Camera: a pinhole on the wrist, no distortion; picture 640 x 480 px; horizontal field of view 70.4 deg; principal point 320.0 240.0 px. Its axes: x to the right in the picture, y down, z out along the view. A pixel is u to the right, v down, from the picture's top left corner.
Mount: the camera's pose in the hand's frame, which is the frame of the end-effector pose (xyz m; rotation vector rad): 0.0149 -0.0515 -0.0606 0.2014 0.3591 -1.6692
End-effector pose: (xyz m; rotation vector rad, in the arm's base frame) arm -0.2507 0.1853 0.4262 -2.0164 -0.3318 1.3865
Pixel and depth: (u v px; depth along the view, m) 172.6 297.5 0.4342
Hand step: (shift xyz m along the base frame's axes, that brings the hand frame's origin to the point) -0.2869 0.2679 -0.1246
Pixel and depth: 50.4 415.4 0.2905
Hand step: -0.1607 0.1909 -0.1799
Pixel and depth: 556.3 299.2 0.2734
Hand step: -0.0637 0.2941 0.1123
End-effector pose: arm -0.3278 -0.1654 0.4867 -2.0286 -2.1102 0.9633
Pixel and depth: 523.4 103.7 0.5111
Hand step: -0.5225 -0.2306 -0.0395
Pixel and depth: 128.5 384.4 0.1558
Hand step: -0.1005 0.0413 -0.0895
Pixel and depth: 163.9 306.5 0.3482
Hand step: -0.2079 -0.0131 -0.2491
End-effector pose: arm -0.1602 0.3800 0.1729 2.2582 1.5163 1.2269
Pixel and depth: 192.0 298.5 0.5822
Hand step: 0.3173 0.3372 -0.3198
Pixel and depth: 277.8 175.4 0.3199
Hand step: 0.0852 0.1357 -0.2361
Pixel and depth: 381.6 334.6 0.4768
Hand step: 0.0652 0.3575 -0.3068
